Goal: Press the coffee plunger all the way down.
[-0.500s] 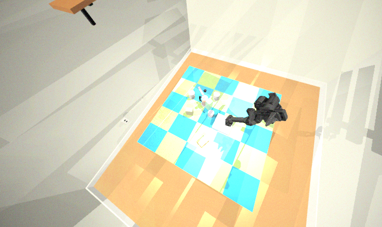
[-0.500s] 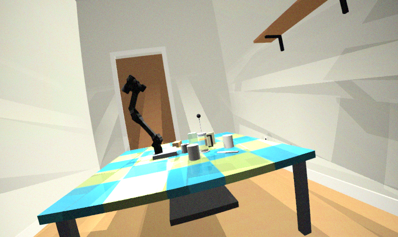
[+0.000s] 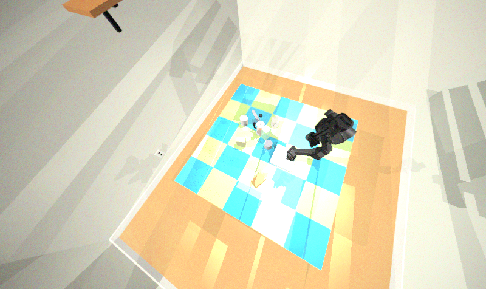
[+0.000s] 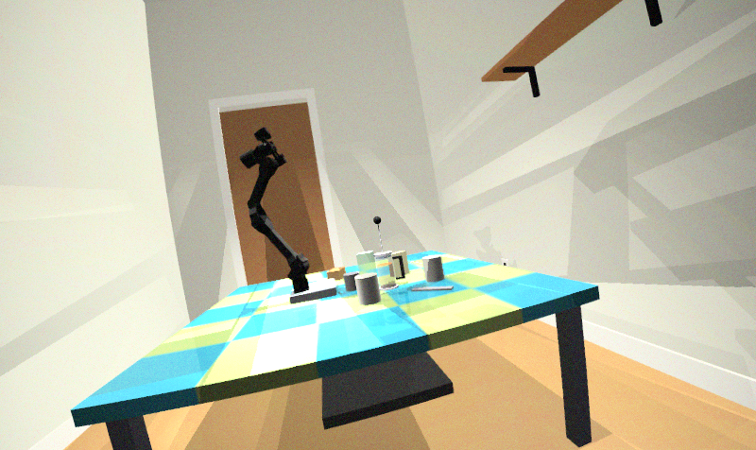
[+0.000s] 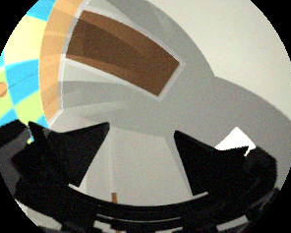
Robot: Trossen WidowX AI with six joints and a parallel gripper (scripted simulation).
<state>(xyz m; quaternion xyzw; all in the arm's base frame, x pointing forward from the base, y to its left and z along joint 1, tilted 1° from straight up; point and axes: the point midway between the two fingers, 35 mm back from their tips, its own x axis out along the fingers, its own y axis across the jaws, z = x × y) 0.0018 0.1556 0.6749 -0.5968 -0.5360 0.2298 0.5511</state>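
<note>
Now: the coffee press 35 cm ahead of my gripper tip, 37 cm to the right of it and 58 cm below it. The rest, counted from my gripper tip: pale green block 27 cm ahead, 33 cm to the right, 64 cm below; then flat white strip 44 cm ahead, 54 cm to the right, 72 cm below.
</note>
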